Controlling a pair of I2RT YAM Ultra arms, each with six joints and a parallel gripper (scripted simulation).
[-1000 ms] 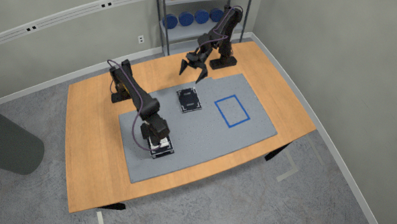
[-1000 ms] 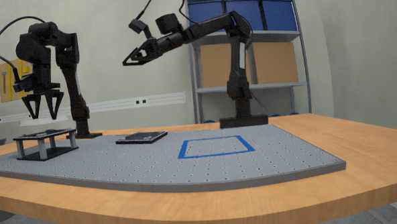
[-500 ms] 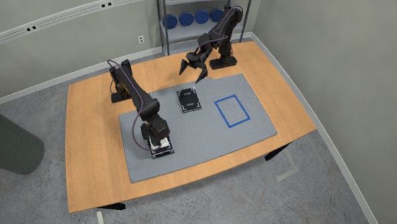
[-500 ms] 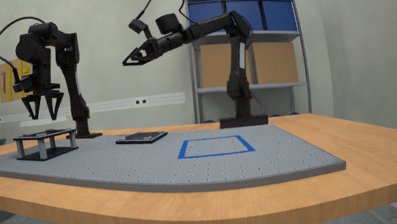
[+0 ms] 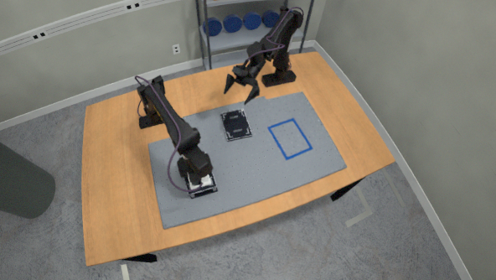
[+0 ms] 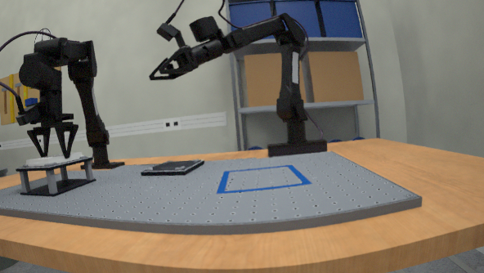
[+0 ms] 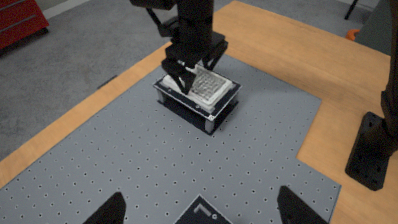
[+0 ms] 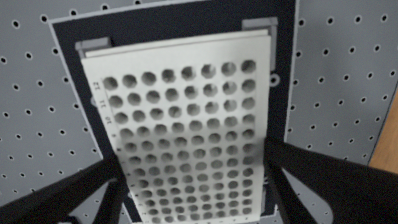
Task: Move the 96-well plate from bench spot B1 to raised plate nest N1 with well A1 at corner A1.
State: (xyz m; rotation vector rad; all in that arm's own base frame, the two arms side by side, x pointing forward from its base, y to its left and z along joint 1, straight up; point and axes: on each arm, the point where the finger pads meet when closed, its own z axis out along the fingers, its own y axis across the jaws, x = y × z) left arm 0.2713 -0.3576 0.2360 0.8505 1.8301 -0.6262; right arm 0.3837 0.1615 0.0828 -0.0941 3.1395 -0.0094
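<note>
My right hand is 1 cm above the white 96-well plate.
</note>
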